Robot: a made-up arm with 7 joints.
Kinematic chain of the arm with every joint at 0, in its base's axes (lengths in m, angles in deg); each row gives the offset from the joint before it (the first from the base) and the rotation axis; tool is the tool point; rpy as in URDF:
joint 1: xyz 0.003 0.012 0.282 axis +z
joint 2: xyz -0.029 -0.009 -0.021 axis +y
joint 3: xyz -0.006 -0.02 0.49 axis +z
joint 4: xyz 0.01 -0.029 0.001 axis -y
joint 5: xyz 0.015 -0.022 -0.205 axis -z
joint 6: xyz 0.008 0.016 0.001 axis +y
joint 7: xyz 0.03 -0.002 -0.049 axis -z
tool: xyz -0.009 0.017 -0.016 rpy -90 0 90
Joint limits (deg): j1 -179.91..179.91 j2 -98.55..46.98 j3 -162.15..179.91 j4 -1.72..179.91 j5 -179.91..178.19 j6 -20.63..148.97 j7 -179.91..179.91
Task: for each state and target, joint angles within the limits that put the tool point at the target. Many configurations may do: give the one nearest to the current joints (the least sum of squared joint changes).
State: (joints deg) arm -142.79 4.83 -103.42 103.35 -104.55 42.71 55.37
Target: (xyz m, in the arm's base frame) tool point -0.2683 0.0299 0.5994
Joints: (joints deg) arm -110.94 35.24 -100.10 60.33 -101.55 37.21 53.80
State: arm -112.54 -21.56 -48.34 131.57 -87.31 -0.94 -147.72
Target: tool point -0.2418 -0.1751 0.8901
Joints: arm -106.69 12.42 -42.87 128.21 -87.72 -0.37 -148.12
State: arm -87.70 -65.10 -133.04 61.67 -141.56 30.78 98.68
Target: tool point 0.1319 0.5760 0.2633
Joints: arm -117.12 -57.67 -145.44 82.32 -143.22 37.59 98.39
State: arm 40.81 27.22 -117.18 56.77 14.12 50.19 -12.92
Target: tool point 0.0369 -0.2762 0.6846
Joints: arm 37.64 4.01 -119.48 73.00 16.00 43.39 -11.23
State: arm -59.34 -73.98 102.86 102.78 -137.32 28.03 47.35
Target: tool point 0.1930 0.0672 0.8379
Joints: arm -78.04 -16.54 65.83 103.37 -140.07 34.27 45.31
